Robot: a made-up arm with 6 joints.
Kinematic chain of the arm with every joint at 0, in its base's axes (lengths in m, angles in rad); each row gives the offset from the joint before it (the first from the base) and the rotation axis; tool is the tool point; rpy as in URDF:
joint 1: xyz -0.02 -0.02 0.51 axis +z
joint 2: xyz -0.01 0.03 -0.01 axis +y
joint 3: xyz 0.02 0 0.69 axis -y
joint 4: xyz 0.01 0 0.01 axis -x
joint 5: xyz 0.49 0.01 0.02 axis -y
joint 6: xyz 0 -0.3 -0.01 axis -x
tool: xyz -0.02 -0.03 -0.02 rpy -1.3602 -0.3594 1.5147
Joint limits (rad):
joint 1: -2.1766..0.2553
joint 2: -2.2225..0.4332
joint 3: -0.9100..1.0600
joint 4: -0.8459..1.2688
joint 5: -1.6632..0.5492
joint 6: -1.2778..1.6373
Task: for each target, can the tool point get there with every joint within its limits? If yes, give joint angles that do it. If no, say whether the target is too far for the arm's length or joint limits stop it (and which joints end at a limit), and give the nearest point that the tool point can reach.
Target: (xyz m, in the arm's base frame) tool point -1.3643 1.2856 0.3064
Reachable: no: too far | nearest point -0.9556 0.8887 0.3656 | short by 0.573 m
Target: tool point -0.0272 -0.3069 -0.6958
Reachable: no: joint limits stop it (at a limit: joint 1, joint 2, joint 3) | nearest point -0.9492 -0.3417 -0.2682 | short by 1.017 m
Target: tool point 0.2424 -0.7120 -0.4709
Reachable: no: joint limits stop it (at a limit: joint 2, joint 4, joint 5, joint 6) | nearest point 0.1468 -0.4598 0.5741 | short by 1.079 m
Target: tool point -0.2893 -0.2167 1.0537
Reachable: yes | joints -0.4558 -1.0545 -0.6233 -0.1623 -0.6790 0.9427
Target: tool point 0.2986 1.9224 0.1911
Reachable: no: too far | nearest point 0.1897 1.2583 0.2973 | short by 0.681 m
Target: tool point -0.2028 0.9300 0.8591
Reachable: yes | joints -1.6429 -1.7231 0.6552 -0.5506 -0.0092 0.4722
